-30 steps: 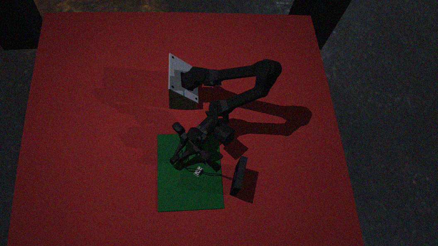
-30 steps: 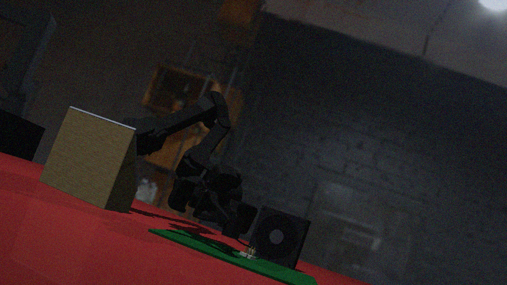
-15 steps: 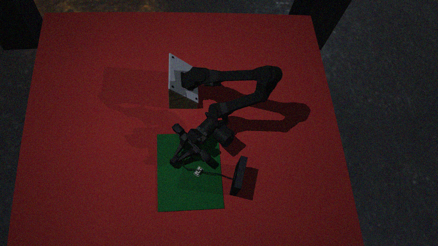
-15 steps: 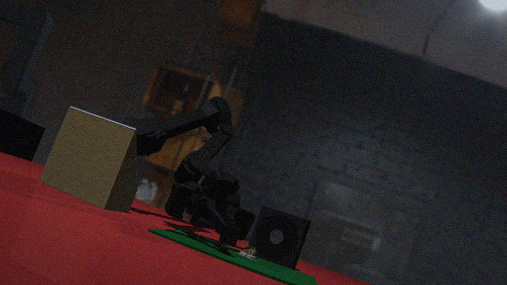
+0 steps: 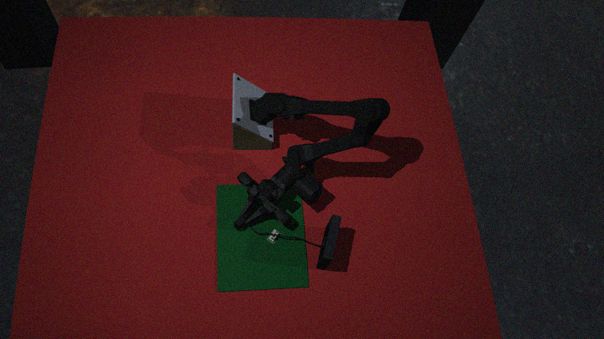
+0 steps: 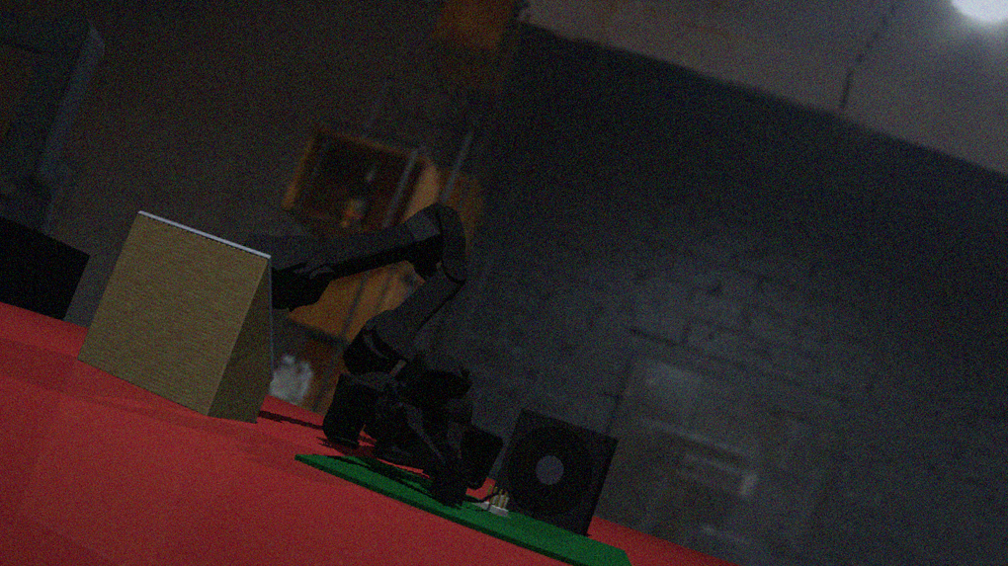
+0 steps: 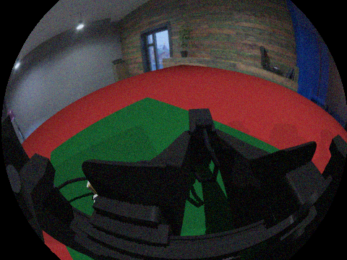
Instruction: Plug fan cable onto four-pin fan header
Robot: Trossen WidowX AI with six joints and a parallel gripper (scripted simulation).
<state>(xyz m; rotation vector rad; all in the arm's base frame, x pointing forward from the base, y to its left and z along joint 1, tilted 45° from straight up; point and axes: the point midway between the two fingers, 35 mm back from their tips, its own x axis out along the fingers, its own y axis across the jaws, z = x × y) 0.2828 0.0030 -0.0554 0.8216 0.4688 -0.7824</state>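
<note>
The black plug lies 10 mm below my gripper tip. From my gripper tip the other things lie so: green board: 30 mm ahead, 50 mm to the left, 50 mm below; four-pin header: 40 mm ahead, 90 mm to the left, 30 mm below; black fan: 80 mm ahead, 210 mm to the left, 30 mm above.
</note>
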